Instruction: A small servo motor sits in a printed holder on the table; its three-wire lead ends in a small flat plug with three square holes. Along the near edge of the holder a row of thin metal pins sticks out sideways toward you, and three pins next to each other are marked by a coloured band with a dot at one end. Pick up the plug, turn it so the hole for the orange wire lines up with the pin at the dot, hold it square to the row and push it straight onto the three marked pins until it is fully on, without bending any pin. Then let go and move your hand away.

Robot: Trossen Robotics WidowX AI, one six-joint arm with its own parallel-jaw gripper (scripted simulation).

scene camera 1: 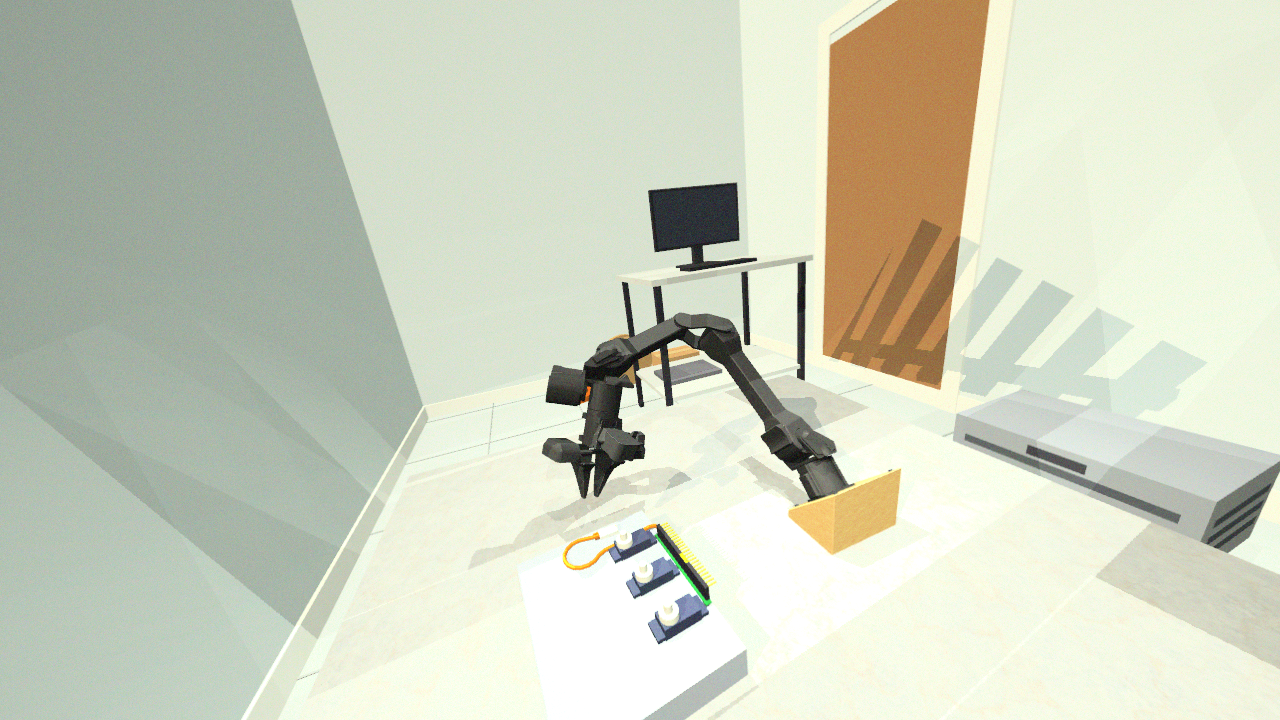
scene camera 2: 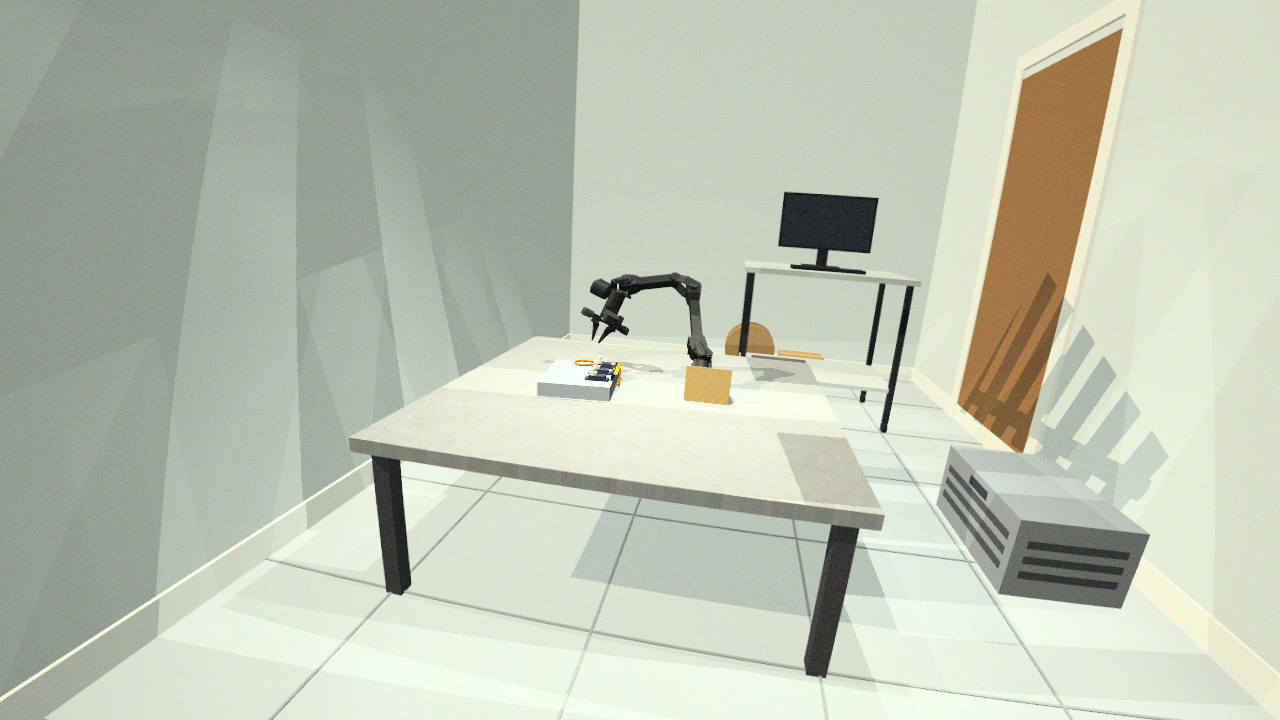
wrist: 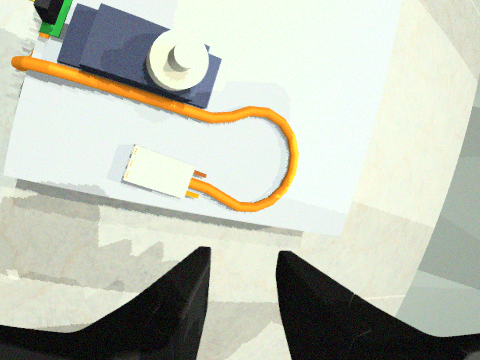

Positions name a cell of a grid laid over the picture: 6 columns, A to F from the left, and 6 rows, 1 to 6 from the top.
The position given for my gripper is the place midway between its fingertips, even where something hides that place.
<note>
In view: my gripper (scene camera 1: C5) and a black pin header (scene camera 1: D5).
My gripper shows as well in scene camera 2 (scene camera 2: C3) and in the wrist view (wrist: D5).
</note>
